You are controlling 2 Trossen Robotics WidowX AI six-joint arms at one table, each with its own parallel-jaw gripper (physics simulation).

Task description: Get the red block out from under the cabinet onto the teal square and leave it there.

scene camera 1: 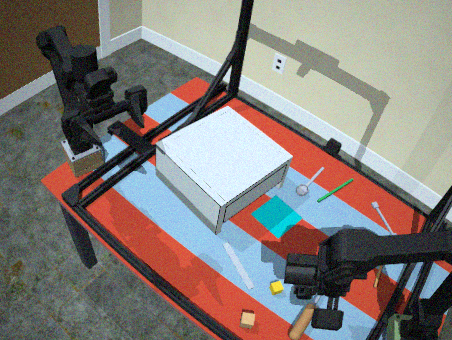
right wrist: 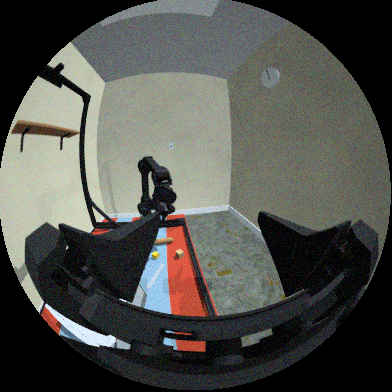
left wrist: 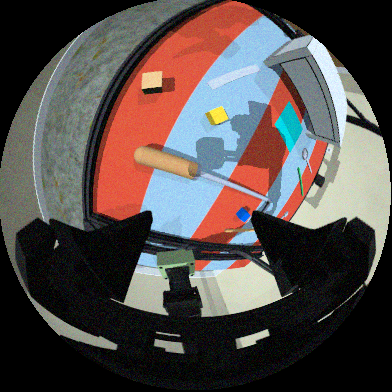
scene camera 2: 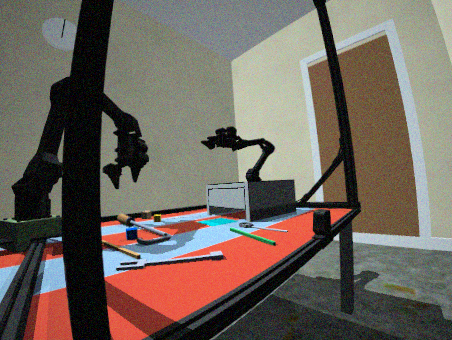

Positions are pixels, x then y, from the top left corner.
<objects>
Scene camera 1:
left gripper: 327, 294
right gripper: 122, 135
teal square: 275, 215
cabinet front: 246, 199
cabinet top: 231, 158
</objects>
